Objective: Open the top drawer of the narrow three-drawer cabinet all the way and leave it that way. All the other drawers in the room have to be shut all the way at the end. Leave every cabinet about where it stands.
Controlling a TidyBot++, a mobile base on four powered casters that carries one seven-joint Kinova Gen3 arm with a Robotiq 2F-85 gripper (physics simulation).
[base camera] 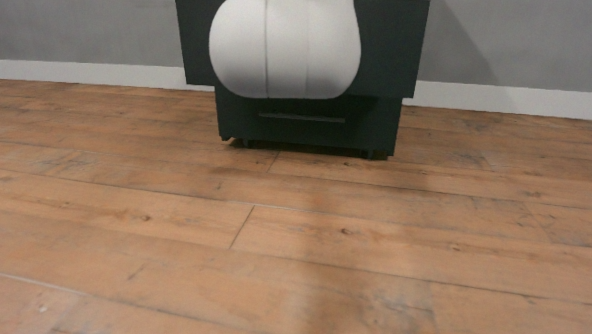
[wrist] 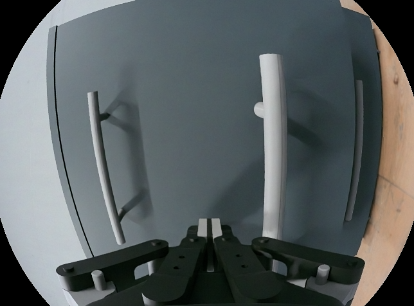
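Note:
The narrow three-drawer cabinet is dark. In the wrist view it lies sideways, its top to the left. The top drawer (wrist: pixel 75 100) has a thin pale bar handle (wrist: pixel 103 170) and looks shut. The middle drawer (base camera: pixel 392 70) (wrist: pixel 200 115) stands out toward me, its front nearer than the others; its thick pale handle (wrist: pixel 275 150) shows large. The bottom drawer (base camera: pixel 300 134) (wrist: pixel 369 125) sits back below it and looks shut, with a grey handle (base camera: pixel 302 118) (wrist: pixel 358 150). My gripper (wrist: pixel 209 231) is shut and empty, in front of the middle drawer's front, between the top and middle handles.
My pale arm (base camera: pixel 285 50) hides the cabinet's middle in the base view. A grey wall (base camera: pixel 100 30) with a white baseboard (base camera: pixel 90 72) stands behind the cabinet. The wood floor (base camera: pixel 200 225) (wrist: pixel 397 130) runs up to the cabinet's base.

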